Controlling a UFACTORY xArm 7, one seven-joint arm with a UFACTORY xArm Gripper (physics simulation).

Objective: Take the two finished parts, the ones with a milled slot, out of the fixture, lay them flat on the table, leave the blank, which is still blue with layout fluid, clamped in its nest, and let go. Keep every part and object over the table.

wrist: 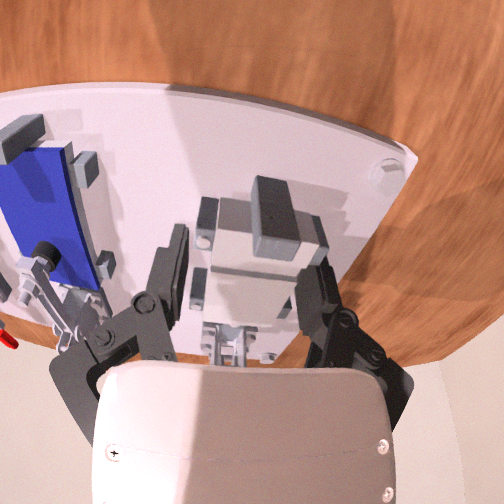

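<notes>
A pale grey finished part [247, 285] with a thin milled slot across it sits in the middle nest of the white fixture plate [200, 165]. My gripper [245, 282] is open, one dark finger on each side of this part and neither clearly touching it. The blue blank [42, 210] lies in the left nest, with a toggle clamp's black pad [46, 251] pressing on it. No second slotted part is in view.
Dark grey locator blocks [275, 220] ring both nests. A small clamp mechanism [227, 342] sits at the near end of the middle nest. A red clamp handle [7, 341] shows at the left edge. The wooden table [425, 225] surrounds the plate, with its edge close below.
</notes>
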